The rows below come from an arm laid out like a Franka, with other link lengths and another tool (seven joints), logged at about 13 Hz.
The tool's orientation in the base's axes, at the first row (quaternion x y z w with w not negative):
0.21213 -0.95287 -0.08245 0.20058
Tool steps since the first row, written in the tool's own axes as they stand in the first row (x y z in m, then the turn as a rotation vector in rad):
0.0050 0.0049 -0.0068 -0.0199 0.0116 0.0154
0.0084 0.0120 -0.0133 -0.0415 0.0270 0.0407
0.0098 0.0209 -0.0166 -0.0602 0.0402 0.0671
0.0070 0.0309 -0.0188 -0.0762 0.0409 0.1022
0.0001 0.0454 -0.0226 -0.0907 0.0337 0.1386
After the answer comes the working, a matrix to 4 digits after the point.
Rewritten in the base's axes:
-0.0031 0.0017 0.0091 0.0058 0.0202 -0.0181
-0.0059 0.0061 0.0179 0.0074 0.0453 -0.0447
-0.0090 0.0133 0.0235 0.0070 0.0672 -0.0720
-0.0094 0.0233 0.0269 0.0054 0.0774 -0.1091
-0.0075 0.0390 0.0315 0.0049 0.0799 -0.1489

The tool's axes in the first row as the columns of a matrix, in the base's axes (rounded; the answer above uses it unrounded):
-0.8295 -0.3712 -0.4172
-0.4373 0.8964 0.0720
0.3473 0.2422 -0.9059

